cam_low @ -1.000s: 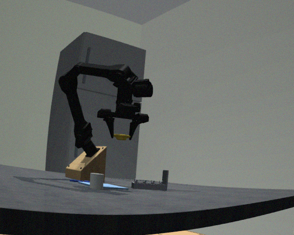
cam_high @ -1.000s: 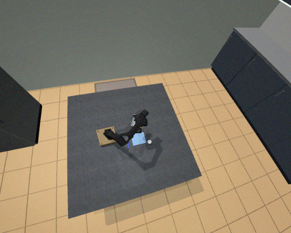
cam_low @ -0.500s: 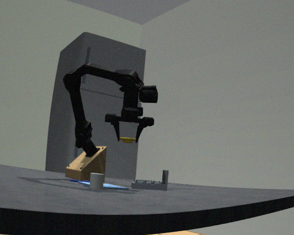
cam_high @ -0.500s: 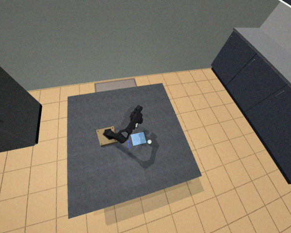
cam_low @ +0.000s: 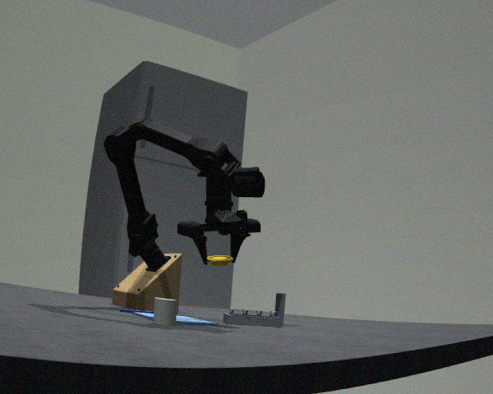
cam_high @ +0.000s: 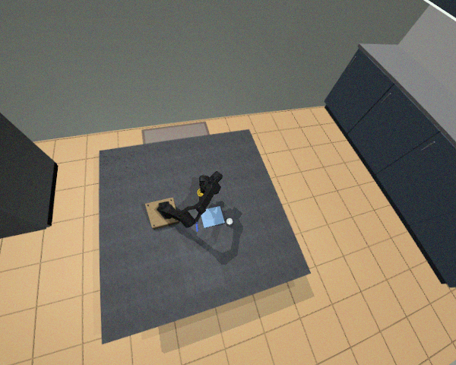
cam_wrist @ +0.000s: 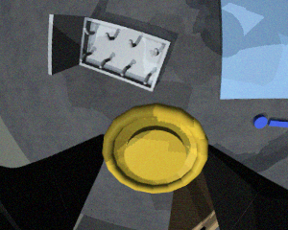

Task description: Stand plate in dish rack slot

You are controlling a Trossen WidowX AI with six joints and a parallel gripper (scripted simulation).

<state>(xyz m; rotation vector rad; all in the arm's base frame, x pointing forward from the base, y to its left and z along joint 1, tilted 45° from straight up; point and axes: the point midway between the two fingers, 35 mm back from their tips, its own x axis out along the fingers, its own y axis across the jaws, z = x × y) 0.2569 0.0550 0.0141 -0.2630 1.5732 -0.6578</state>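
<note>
The grey dish rack is 12 cm below my gripper tip, 7 cm to the left of it and 5 cm ahead of it. The rest, counted from my gripper tip: blue spoon: 16 cm to the right, 14 cm below, 7 cm behind; yellow plate: 1 cm above; white cup: 21 cm to the right, 15 cm ahead, 12 cm below.
</note>
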